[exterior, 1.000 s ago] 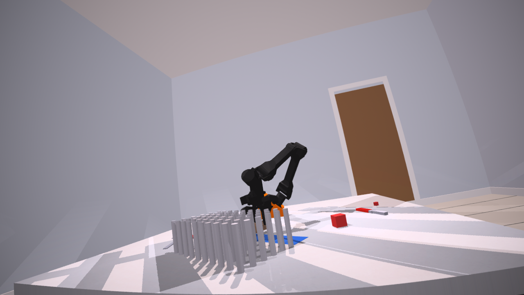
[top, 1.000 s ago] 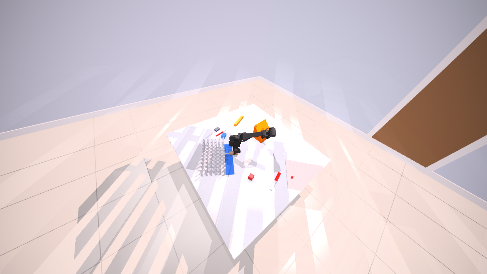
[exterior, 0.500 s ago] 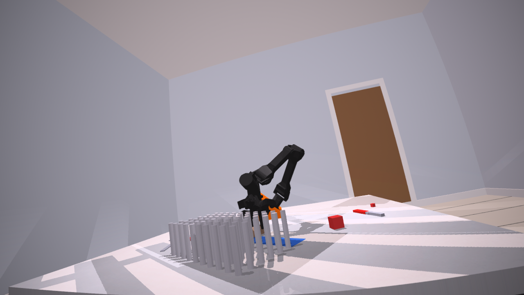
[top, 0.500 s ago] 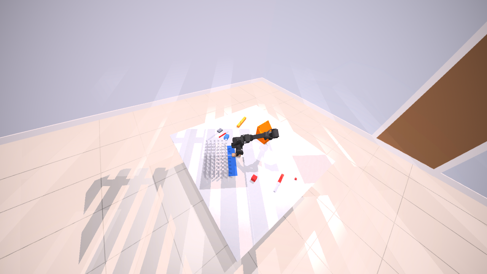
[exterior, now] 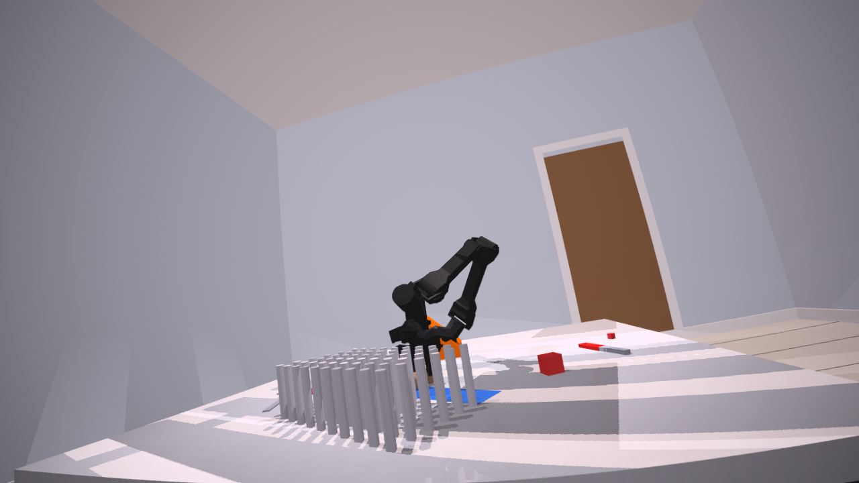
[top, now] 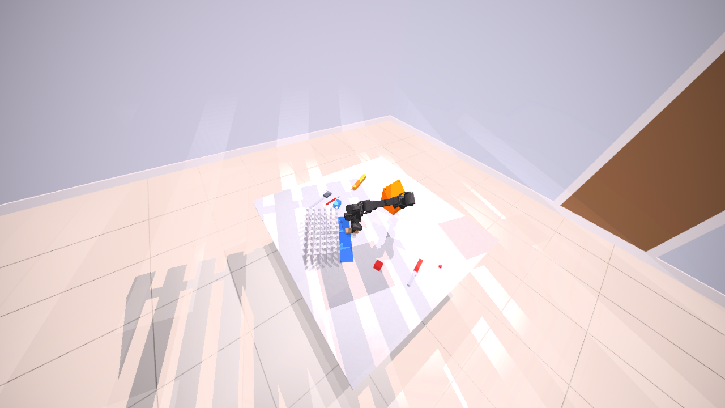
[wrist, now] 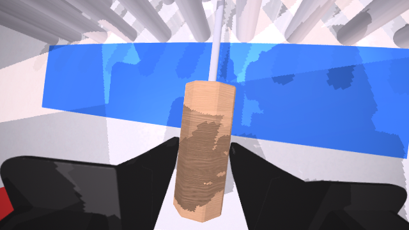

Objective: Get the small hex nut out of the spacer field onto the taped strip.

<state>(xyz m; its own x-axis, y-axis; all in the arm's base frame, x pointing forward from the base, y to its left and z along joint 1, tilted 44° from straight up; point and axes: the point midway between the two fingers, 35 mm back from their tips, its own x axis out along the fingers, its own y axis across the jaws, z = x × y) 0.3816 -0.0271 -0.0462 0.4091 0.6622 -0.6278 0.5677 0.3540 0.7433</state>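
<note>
My gripper tip is now 60 mm short of the blue taped strip and 20 mm above it. Also, from my gripper tip: blue block 260 mm to the right, 90 mm behind; yellow bar 420 mm behind, 350 mm to the right; thin red stick 330 mm to the right, 130 mm behind, 10 mm below.
</note>
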